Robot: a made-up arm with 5 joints.
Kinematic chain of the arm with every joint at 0, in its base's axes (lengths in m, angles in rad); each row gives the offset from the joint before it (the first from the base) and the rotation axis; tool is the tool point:
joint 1: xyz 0 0 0.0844 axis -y
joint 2: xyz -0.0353 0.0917 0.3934 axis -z
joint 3: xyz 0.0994 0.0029 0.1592 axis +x
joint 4: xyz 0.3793 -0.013 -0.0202 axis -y
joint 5: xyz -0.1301 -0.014 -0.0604 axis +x
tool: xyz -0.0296 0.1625 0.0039
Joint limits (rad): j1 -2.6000..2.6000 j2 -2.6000..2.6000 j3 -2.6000..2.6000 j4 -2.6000..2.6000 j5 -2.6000..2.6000
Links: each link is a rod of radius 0.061 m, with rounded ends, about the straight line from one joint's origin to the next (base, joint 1, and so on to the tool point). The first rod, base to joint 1, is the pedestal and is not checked.
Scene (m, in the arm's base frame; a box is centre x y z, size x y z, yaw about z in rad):
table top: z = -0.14
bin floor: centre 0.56 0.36 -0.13 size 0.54 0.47 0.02 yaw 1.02
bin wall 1: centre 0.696 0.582 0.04 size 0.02 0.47 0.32 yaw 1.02
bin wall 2: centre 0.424 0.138 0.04 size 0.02 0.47 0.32 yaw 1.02
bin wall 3: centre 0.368 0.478 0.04 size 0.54 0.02 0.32 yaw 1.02
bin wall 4: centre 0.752 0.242 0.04 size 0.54 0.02 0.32 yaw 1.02
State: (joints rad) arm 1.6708 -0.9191 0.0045 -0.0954 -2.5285
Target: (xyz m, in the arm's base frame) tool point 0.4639 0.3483 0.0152
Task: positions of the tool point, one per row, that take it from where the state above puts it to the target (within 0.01 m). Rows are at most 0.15 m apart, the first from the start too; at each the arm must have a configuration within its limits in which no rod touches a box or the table.
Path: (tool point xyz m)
1: -0.3168 0.2481 0.4220
2: -0.1938 0.2573 0.4934
3: -0.0577 0.2680 0.5259
4: 0.0804 0.2799 0.5181
5: 0.2094 0.2928 0.4716
6: 0.3196 0.3064 0.3907
7: 0.4026 0.3204 0.2819
8: 0.4520 0.3344 0.1535
9: 0.4639 0.3483 0.0152

